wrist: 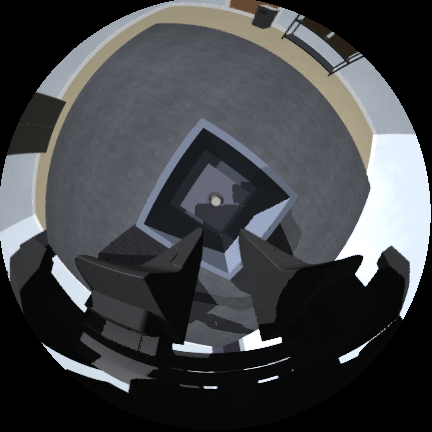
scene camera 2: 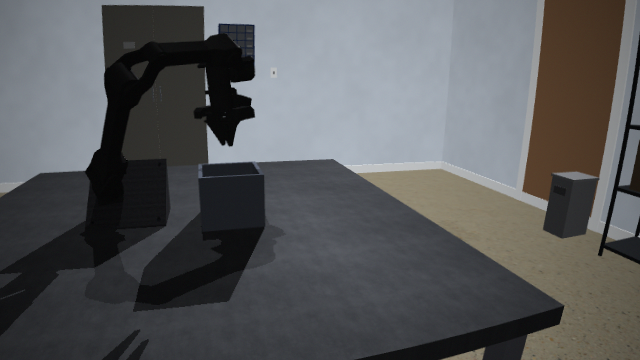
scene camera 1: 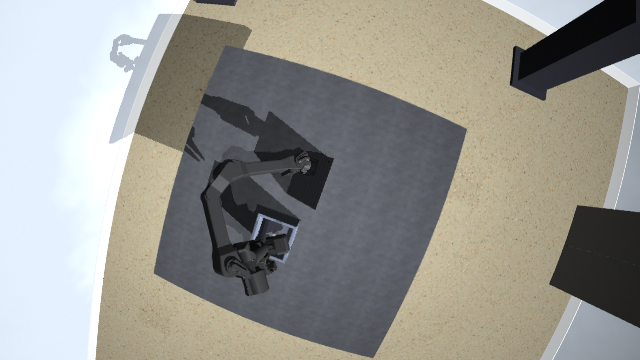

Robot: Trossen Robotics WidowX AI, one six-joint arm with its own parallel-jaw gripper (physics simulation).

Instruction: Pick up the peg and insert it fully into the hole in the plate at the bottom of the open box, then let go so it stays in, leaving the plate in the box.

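Frame: origin at the arm's base, x right, y ahead, z up, level; millimetres.
Where they show: gripper, between the fingertips: (wrist: 220, 233) (scene camera 2: 227, 145) (scene camera 1: 267, 242); arm's base, origin of its link: (scene camera 2: 110, 193) (scene camera 1: 311, 167).
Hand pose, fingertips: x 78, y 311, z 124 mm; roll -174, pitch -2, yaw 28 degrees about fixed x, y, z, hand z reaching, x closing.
Things, the pixels of their centre, and the offset from my fingertips. Level surfaces: height alone.
- open box, middle of its body: (wrist: 214, 199) (scene camera 2: 230, 194) (scene camera 1: 275, 233) dx +1, dy +3, dz -131 mm
- grey plate, middle of its body: (wrist: 213, 196) (scene camera 1: 277, 231) dx +1, dy +3, dz -165 mm
- peg, middle of its body: (wrist: 214, 197) dx +1, dy +4, dz -152 mm
- table, height of its surface: dz -200 mm
The open box (scene camera 1: 256, 226) (scene camera 2: 232, 202) (wrist: 171, 170) stands on the table, grey-blue with lighter rims. In the wrist view the grey plate (wrist: 198, 187) lies on its floor, partly in shadow. The pale round end of the peg (wrist: 215, 201) shows near the plate's middle, at the hole, with a dark ring around it. The peg looks upright; its depth in the hole is hard to tell. My gripper (scene camera 2: 228, 144) (wrist: 220, 233) is open, its fingertips a little apart with nothing between them. It hangs above the box, pointing down.
A dark ridged block (scene camera 1: 317, 185) (scene camera 2: 145, 200) stands on the table (scene camera 1: 380, 200) (scene camera 2: 350, 250) beside the box and under the arm's base. Beyond the table are a grey bin (scene camera 2: 570, 205) (wrist: 265, 16) and a black shelf rack (scene camera 2: 613, 195).
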